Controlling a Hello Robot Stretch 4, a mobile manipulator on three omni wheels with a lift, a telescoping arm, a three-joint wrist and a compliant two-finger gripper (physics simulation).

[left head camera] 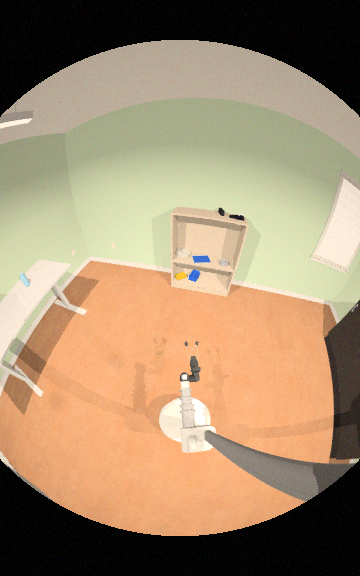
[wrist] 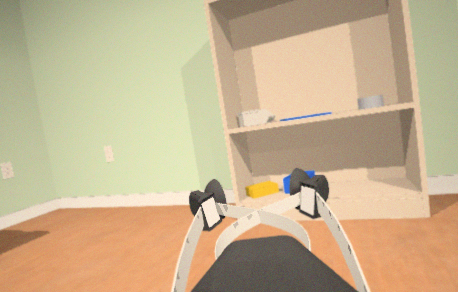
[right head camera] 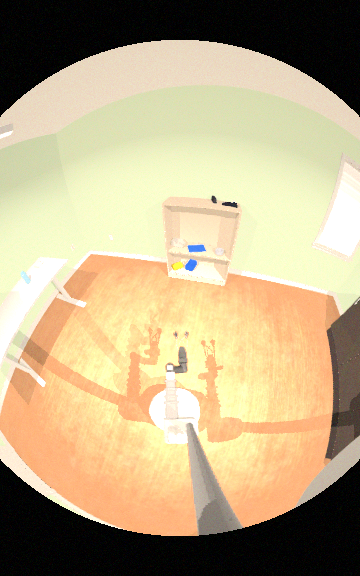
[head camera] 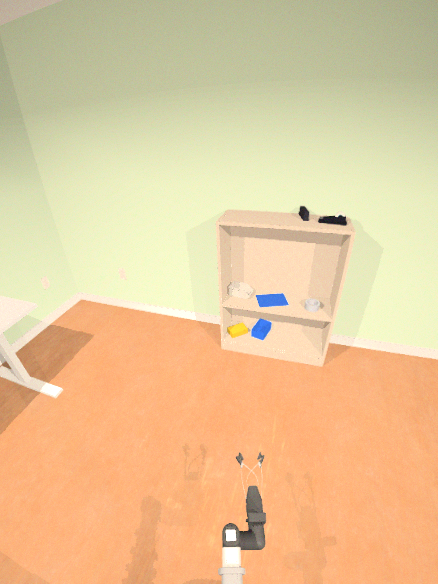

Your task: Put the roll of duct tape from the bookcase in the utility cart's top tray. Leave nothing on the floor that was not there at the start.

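Frame: origin at the robot's base, x ahead, y left, z up, level; metres.
Seen in the pictures: gripper, fingertip midpoint: (left head camera: 190, 340) (wrist: 257, 189) (right head camera: 180, 330) (head camera: 249, 452).
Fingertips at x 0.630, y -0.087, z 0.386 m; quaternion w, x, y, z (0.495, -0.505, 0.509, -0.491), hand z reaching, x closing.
Note:
Offsets run from my fingertips to a thing's top centre. "spot": to the spot under its first point. Level surfaces: height alone.
The roll of duct tape, a small grey ring {0.956 m ahead, 0.520 m right, 0.087 m up} (head camera: 312, 305) (left head camera: 223, 262) (right head camera: 219, 251) (wrist: 371, 102), lies flat at the right end of the middle shelf of the light wooden bookcase (head camera: 260, 220) (left head camera: 200, 213) (right head camera: 190, 202) (wrist: 420, 150). My gripper (head camera: 250, 458) (left head camera: 191, 344) (right head camera: 181, 335) (wrist: 257, 189) is open, its fingertips apart with nothing between them. It is held out above the floor in front of the bookcase, well short of it. The utility cart does not show in these views.
The middle shelf also holds a whitish object {spot: 1.107 m ahead, 0.028 m right, 0.106 m up} (head camera: 240, 290) and a flat blue item {1.064 m ahead, 0.255 m right, 0.047 m up} (head camera: 272, 300). Below are a yellow block {1.128 m ahead, 0.009 m right, 0.268 m down} (head camera: 237, 330) and a blue box {1.115 m ahead, 0.203 m right, 0.238 m down} (head camera: 261, 329). Black objects {0.971 m ahead, 0.563 m right, 0.717 m up} (head camera: 332, 220) lie on top. A white table {0.307 m up} (left head camera: 30, 295) stands left, dark furniture (left head camera: 347, 385) right.

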